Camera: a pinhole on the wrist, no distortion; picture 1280 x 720 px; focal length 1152.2 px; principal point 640.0 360.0 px. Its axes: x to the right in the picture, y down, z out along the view. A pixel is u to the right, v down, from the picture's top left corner.
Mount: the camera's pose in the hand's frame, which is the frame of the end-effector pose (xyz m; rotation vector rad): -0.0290 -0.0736 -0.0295 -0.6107 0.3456 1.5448
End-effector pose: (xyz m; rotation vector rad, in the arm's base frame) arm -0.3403 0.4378 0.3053 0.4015 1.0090 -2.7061
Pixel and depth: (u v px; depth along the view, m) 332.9 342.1 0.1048
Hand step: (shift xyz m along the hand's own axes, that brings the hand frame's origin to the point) -0.0454 -0.0371 0.0713
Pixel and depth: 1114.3 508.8 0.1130
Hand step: -0.0613 0.0274 0.0330
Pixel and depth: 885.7 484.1 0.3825
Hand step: -0.1318 0.2065 0.2267
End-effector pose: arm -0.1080 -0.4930 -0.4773 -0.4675 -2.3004 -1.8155
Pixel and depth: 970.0 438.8 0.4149
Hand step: -0.1238 0.2565 0.2335
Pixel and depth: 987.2 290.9 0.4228
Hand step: -0.0719 0.2722 0.2429
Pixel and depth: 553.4 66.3 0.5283
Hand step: 0.0148 0.2034 0.4397
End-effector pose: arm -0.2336 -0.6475 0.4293 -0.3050 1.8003 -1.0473
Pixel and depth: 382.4 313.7 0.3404
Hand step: -0.0738 0.0576 0.2908
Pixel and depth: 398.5 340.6 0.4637
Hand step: -0.1006 0.1096 0.4016
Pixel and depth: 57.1 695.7 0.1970
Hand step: -0.1205 -0.0485 0.1780
